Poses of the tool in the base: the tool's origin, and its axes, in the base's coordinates. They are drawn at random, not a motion.
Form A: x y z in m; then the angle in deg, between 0 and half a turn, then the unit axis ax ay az.
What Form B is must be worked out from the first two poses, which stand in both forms.
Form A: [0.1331 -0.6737 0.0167 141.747 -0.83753 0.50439 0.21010]
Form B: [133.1 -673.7 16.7 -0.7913 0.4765 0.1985 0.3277]
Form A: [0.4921 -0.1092 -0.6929 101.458 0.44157 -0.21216 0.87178]
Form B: [492.1 -109.2 -692.9 0.3418 -0.1642 0.6749 0.6330]
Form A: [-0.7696 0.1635 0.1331 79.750 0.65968 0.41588 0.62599]
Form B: [-769.6 163.5 133.1 0.4229 0.2666 0.4013 0.7674]
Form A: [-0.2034 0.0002 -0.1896 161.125 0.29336 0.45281 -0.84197]
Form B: [-203.4 0.2 -189.6 0.2894 0.4467 -0.8306 0.1640]
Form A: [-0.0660 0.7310 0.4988 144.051 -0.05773 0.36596 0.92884]
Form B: [-66.0 731.0 498.8 -0.0549 0.3481 0.8835 0.3086]
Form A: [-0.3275 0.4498 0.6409 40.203 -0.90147 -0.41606 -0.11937]
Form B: [-327.5 449.8 640.9 -0.3098 -0.1430 -0.0410 0.9391]
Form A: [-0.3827 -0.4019 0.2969 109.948 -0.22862 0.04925 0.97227]
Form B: [-382.7 -401.9 296.9 -0.1872 0.0403 0.7962 0.5739]
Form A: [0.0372 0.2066 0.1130 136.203 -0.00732 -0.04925 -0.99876]
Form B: [37.2 206.6 113.0 -0.0068 -0.0457 -0.9267 0.3730]
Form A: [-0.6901 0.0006 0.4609 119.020 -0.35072 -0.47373 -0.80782]
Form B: [-690.1 0.6 460.9 -0.3022 -0.4082 -0.6961 0.5074]
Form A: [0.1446 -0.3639 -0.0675 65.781 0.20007 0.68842 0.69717]
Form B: [144.6 -363.9 -67.5 0.1086 0.3738 0.3786 0.8397]
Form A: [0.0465 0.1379 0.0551 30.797 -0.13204 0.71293 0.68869]
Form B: [46.5 137.9 55.1 -0.0351 0.1893 0.1829 0.9641]
